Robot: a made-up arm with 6 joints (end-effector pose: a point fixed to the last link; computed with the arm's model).
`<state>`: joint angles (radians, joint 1 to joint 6).
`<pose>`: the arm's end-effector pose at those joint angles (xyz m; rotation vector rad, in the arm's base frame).
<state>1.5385 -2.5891 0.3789 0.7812 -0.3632 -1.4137</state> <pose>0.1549 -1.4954 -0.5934 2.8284 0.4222 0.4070</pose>
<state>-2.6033 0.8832 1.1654 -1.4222 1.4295 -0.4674</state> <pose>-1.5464 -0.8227 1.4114 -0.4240 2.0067 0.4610</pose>
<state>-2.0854 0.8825 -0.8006 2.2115 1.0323 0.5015</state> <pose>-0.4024 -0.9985 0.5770 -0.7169 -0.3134 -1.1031</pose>
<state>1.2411 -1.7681 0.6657 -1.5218 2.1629 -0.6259</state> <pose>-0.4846 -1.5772 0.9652 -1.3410 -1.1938 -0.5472</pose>
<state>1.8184 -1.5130 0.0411 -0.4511 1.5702 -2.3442</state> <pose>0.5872 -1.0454 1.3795 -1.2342 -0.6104 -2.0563</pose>
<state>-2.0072 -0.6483 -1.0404 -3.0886 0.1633 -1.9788</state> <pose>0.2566 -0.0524 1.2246 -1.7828 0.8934 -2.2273</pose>
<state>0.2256 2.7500 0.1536 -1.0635 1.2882 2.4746</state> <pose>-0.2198 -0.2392 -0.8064 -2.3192 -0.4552 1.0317</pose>
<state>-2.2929 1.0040 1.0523 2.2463 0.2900 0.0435</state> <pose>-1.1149 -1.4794 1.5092 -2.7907 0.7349 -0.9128</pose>
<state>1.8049 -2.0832 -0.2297 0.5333 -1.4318 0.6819</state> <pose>0.5944 -1.3241 0.6676 0.3294 -0.9055 -0.3973</pose>
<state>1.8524 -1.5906 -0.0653 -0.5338 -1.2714 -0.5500</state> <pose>0.5461 -0.9951 1.3581 0.2597 0.4199 0.8302</pose>
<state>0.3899 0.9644 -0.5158 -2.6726 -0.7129 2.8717</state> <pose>0.8532 0.6077 0.4893 -0.6375 0.1758 -0.6706</pose>
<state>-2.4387 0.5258 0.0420 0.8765 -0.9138 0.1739</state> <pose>-1.2020 -0.7767 1.4784 0.7659 -2.0833 1.6864</pose>
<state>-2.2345 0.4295 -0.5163 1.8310 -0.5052 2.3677</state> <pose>-0.7160 -0.9887 1.2557 -1.2967 0.3890 1.0518</pose>
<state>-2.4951 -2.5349 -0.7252 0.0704 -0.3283 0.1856</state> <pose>0.6003 0.7811 0.3111 1.2284 1.2956 1.2927</pose>
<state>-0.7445 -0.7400 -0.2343 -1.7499 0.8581 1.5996</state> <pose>0.0041 0.0367 1.6786 -0.2569 0.5229 3.0764</pose>
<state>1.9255 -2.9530 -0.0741 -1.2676 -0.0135 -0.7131</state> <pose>0.4731 -0.8322 -0.2670 -1.8776 -0.7509 -2.1701</pose>
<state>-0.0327 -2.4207 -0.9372 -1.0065 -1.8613 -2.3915</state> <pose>-0.4900 -0.1277 0.4193 0.5238 2.1292 -0.8236</pose>
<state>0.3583 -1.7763 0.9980 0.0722 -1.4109 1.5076</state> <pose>-1.7239 -0.9616 0.5654 -0.1147 -2.1701 -1.9112</pose>
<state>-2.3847 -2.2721 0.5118 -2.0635 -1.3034 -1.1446</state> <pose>1.2993 1.0854 0.2223 -0.3398 0.0633 -1.8508</pose>
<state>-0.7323 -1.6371 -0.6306 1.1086 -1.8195 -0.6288</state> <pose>-0.8361 0.5585 1.2872 0.1899 -0.5107 2.7124</pose>
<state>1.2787 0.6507 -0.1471 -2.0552 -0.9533 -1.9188</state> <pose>0.2754 1.1726 0.8349 0.5463 -2.1543 0.6137</pose>
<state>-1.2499 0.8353 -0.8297 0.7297 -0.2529 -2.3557</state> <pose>0.1563 -1.0942 0.5984 -0.4867 -1.4642 1.5620</pose>
